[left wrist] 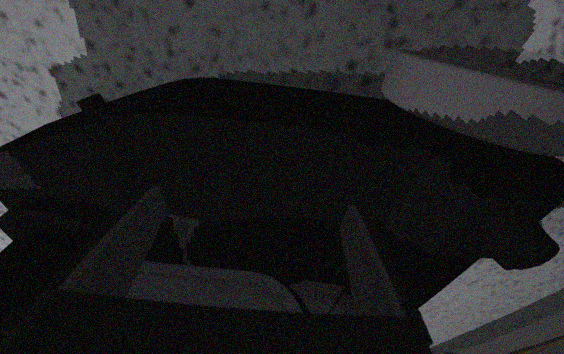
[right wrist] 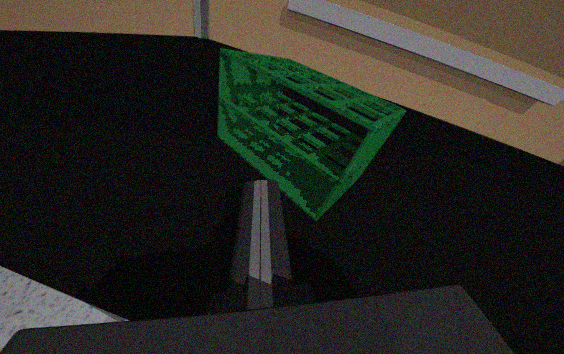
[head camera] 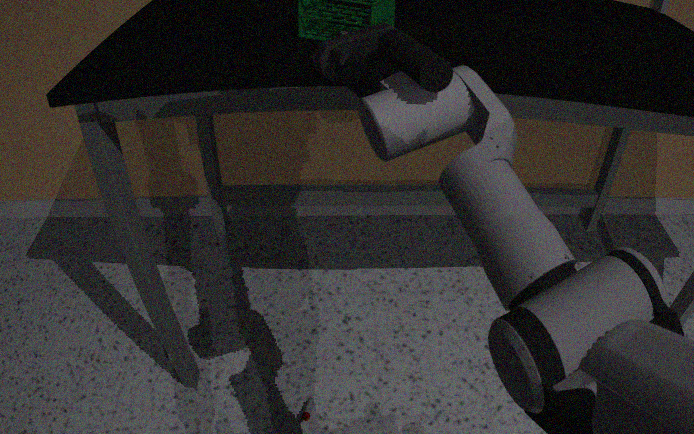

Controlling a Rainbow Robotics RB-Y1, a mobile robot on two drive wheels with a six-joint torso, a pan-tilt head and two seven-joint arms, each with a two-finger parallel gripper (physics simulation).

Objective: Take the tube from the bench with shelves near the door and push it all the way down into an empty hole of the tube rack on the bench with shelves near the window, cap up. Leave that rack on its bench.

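Frame: origin at the robot's base, x left, y down, z back, level; centimetres.
Seen in the pictures: left gripper, fingertip midpoint: (left wrist: 255, 207); right gripper, fingertip midpoint: (right wrist: 262, 192) (head camera: 343, 37).
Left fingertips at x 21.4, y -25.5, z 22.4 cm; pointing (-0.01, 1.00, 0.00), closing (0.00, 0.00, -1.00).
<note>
Pixels of each thing's middle, then the offset from my left fingertips to it. "*": a spot on its surface instead. Level surfaces: height alone.
- black bench top, its level: dy -65.9 cm
- small red spot, surface spot: (head camera: 305, 416) * dz -61.8, dx -22.6, dy +16.6 cm
- bench's grey front rail, surface spot: (head camera: 266, 99) * dz -74.2, dx -22.2, dy -59.6 cm
- Speckled floor, its level: dy +25.5 cm
The green tube rack (head camera: 310, 21) (right wrist: 367, 155) stands on the black bench top (head camera: 168, 56) (right wrist: 110, 150), partly cut off in the head view; I cannot tell if it is upright. My right gripper (right wrist: 262, 192) is shut and empty, its fingertips in front of the rack's near edge in the right wrist view; the wrist hides them in the head view. A small red spot (head camera: 305, 416), which looks like the tube's cap, shows on the floor at the bottom of the head view, with a thin grey shape beside it. My left gripper (left wrist: 255, 207) is open and empty.
The bench's grey front rail (head camera: 266, 99) and slanted legs (head camera: 127, 214) show below its top. A tan wall with a pale bar (right wrist: 425, 47) is behind the bench. Speckled floor (head camera: 383, 317) lies in front. The robot's dark base (left wrist: 250, 150) shows below the left gripper.
</note>
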